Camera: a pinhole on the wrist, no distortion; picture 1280 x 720 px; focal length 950.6 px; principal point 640.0 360.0 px. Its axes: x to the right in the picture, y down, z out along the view. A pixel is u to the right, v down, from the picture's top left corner.
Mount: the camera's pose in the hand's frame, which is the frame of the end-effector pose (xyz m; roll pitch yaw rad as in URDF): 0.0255 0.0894 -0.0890 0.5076 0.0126 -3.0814
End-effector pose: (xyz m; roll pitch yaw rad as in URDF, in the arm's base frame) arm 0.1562 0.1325 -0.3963 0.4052 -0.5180 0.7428
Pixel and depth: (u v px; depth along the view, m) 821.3 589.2 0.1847
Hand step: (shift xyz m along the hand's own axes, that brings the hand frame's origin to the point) -0.0150 0.1379 0.0936
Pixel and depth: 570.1 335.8 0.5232
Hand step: 0.0422 0.3568 0.3622
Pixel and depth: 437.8 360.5 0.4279
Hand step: 0.0991 0.3020 0.2862
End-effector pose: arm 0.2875 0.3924 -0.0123 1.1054 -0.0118 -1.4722
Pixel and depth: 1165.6 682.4 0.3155
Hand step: -0.1563 0.1384 0.2365
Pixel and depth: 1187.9 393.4 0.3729
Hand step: -0.2034 0.2457 0.2405
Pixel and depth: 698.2 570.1 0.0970
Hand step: 0.0167 0.1173 0.0061
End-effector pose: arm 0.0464 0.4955 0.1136 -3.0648 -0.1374 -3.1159
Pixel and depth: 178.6 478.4 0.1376
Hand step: 0.0874 0.1451 0.0404
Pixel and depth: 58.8 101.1 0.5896
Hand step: 0.3541 0.5369 0.3527
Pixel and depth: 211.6 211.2 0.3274
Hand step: 0.1572 0.3016 0.1740
